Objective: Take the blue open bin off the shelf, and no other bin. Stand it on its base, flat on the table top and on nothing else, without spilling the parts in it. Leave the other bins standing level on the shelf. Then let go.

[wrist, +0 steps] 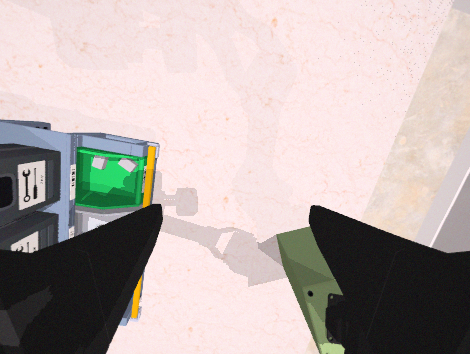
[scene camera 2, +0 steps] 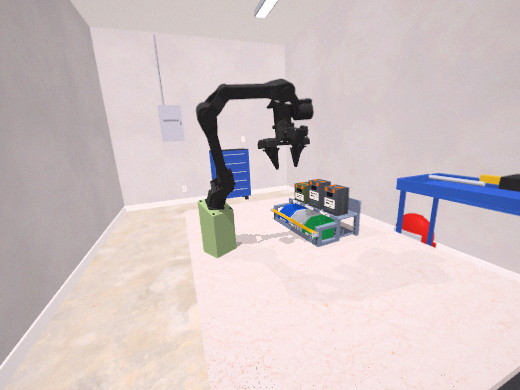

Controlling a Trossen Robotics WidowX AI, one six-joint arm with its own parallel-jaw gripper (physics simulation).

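Seen in the pictures: gripper, fingertip midpoint: (wrist: 237,212) (scene camera 2: 286,168); arm's base, link origin: (wrist: 349,320) (scene camera 2: 214,204).
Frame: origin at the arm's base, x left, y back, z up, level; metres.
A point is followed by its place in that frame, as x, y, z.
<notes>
The blue open bin (scene camera 2: 287,210) {0.120, -0.450, -0.150} sits at the far end of the lower level of the blue-grey shelf (scene camera 2: 356,225) {-0.239, -0.562, -0.150} (wrist: 63,170) {-0.171, -0.467, -0.097}, behind a yellow front bar. It does not show in the wrist view. A grey bin (scene camera 2: 303,216) {0.006, -0.467, -0.156} is beside it, then a green bin (scene camera 2: 322,228) (wrist: 110,180) with two pale parts showing inside. My gripper (scene camera 2: 287,167) {-0.216, -0.198, 0.143} (wrist: 237,212) {-0.216, -0.198, 0.143} is open and empty, pointing down, high above the table top (scene camera 2: 300,325) {-0.485, -0.030, -0.199} (wrist: 325,125) {-0.290, 0.004, -0.199}. In the wrist view the shelf lies to its left, and the left finger hides part of the shelf.
Several dark cases (scene camera 2: 336,200) {-0.200, -0.471, -0.026} (wrist: 30,190) {-0.152, -0.472, -0.042} with orange latches stand on the shelf's upper level, behind the bins. The green arm pedestal (scene camera 2: 216,235) {-0.061, 0.024, -0.105} (wrist: 300,255) {-0.038, -0.044, -0.103} is on the near side of the shelf. A blue workbench (scene camera 2: 465,193) and a blue drawer cabinet (scene camera 2: 241,175) stand beyond the table.
</notes>
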